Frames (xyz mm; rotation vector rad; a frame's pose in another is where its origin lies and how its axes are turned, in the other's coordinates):
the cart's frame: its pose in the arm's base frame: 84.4 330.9 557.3 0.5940 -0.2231 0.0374
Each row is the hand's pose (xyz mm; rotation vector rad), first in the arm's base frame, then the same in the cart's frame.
Working: the arm's base frame: its pose in the cart's frame: -194.8 -572.8 -247.2 -0.5940 0.2231 -0.0374

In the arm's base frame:
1: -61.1 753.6 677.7 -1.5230 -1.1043 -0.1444
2: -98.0 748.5 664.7 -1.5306 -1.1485 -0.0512
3: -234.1 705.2 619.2 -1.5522 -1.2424 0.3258
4: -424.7 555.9 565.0 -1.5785 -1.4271 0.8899
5: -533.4 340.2 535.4 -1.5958 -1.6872 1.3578
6: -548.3 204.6 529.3 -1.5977 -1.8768 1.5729
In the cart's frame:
1: -127.8 431.0 -110.5 -2.0266 -0.9831 0.3523
2: -166.5 423.3 -110.8 -2.0162 -1.0002 0.4624
3: -308.0 375.8 -96.4 -1.9673 -0.9840 0.8790
4: -501.4 241.1 -18.9 -1.8433 -1.0189 1.5119
5: -607.6 56.8 99.3 -1.6711 -1.1743 2.0606
6: -619.5 -57.5 173.1 -1.5493 -1.3243 2.3262

